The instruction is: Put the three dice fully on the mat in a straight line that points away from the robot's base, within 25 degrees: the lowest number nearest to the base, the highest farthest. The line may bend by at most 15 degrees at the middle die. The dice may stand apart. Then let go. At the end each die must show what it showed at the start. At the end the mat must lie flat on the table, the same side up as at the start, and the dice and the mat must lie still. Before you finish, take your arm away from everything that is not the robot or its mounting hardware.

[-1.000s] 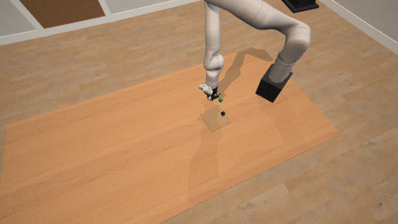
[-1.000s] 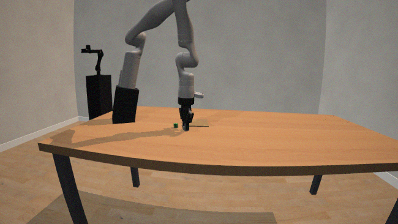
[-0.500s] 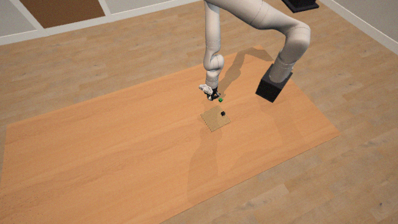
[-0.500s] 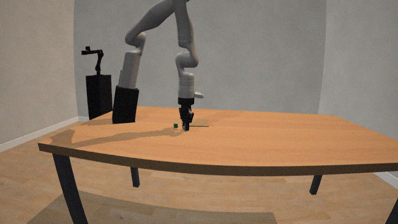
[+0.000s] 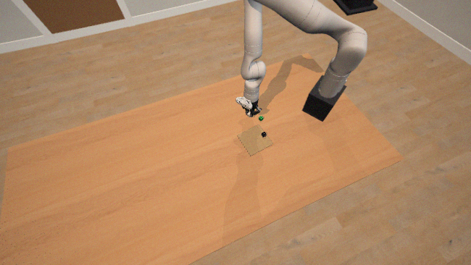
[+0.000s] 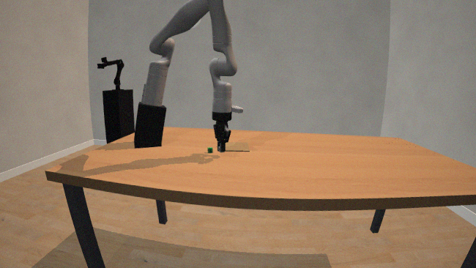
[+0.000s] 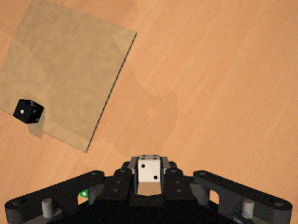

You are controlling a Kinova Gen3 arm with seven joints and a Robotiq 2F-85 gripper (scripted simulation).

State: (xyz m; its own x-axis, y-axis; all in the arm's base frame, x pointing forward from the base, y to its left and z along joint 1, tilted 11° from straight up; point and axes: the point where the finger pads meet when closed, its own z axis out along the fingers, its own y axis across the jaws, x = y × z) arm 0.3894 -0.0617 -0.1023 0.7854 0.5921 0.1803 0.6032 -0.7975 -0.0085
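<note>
Now: the tan mat 2 cm ahead of my hand, 15 cm to the left of it and 4 cm below it. From my hand the other things lie so: white die (1 cm below); black die (4 cm behind, 14 cm to the left, 3 cm below); green die (6 cm behind, 3 cm to the left, 3 cm below).
</note>
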